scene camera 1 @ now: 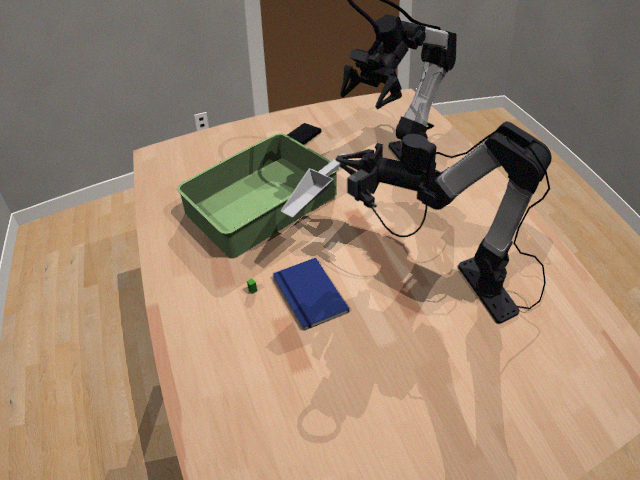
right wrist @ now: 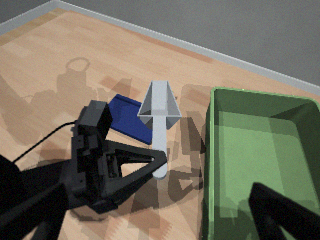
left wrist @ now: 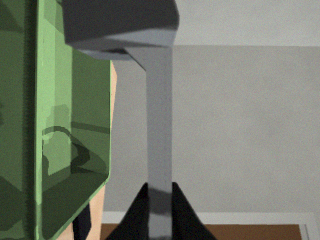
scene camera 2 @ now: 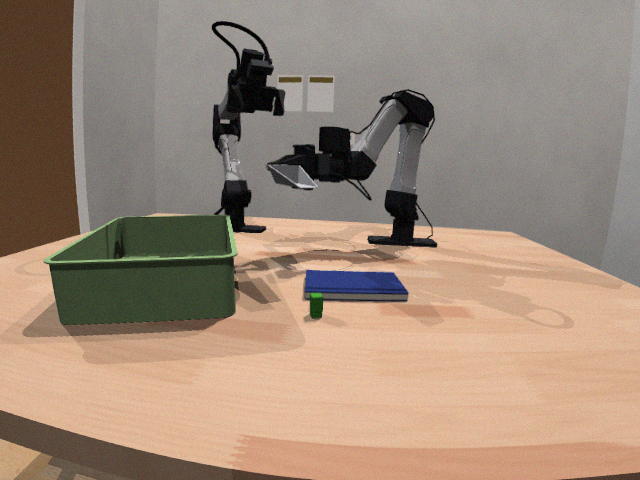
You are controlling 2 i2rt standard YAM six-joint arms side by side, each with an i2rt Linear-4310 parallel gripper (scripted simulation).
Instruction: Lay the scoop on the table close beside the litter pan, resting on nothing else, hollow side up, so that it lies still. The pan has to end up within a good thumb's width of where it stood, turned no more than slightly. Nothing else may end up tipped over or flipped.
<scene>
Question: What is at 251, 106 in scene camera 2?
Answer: The right gripper.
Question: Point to a green litter pan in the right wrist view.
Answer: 251, 136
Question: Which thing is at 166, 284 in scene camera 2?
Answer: A green litter pan.
</scene>
